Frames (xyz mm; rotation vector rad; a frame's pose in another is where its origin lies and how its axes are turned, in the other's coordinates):
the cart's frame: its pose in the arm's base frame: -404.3 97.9 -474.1 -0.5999 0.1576 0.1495
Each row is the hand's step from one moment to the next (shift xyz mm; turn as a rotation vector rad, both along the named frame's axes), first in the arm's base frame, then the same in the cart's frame.
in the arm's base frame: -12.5 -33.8 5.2 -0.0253 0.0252 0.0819
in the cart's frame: -16.4 -28.1 -16.4 -0.0380 -0.0197 0.0784
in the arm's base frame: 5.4 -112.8 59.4 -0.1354 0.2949 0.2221
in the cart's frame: -16.6 -125.6 -15.5 -0.1469 0.1437 0.3353
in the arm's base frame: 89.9 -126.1 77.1 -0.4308 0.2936 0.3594
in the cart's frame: 61.3 -161.8 0.0 -0.4619 0.1220 0.4156
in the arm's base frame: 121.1 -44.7 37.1 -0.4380 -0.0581 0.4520
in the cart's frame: 107.1 -79.2 17.2 -0.5196 -0.2142 0.2893
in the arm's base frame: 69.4 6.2 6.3 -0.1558 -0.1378 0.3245
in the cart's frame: 67.2 -11.3 15.9 -0.2270 -0.2615 0.1693
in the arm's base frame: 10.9 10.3 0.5 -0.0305 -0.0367 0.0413
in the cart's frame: 11.5 6.1 7.4 -0.0411 -0.0469 0.0095
